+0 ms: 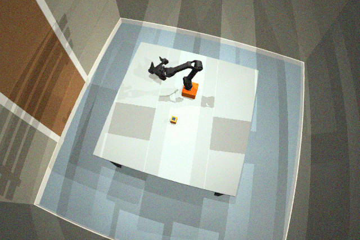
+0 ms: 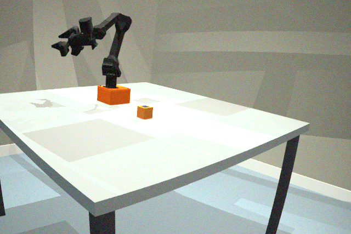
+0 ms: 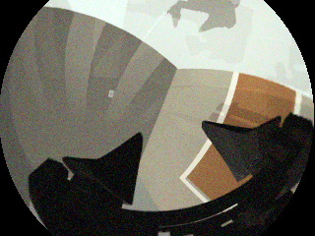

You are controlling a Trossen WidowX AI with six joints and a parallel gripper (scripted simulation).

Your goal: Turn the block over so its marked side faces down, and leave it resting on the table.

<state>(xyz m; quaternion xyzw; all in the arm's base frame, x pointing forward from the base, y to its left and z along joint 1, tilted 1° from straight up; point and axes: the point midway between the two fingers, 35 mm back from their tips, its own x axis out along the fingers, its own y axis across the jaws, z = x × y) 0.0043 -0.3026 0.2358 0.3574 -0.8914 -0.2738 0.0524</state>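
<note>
Right now the orange block is 350 mm ahead of my gripper tip, 320 mm to the left of it and 280 mm below it.
</note>
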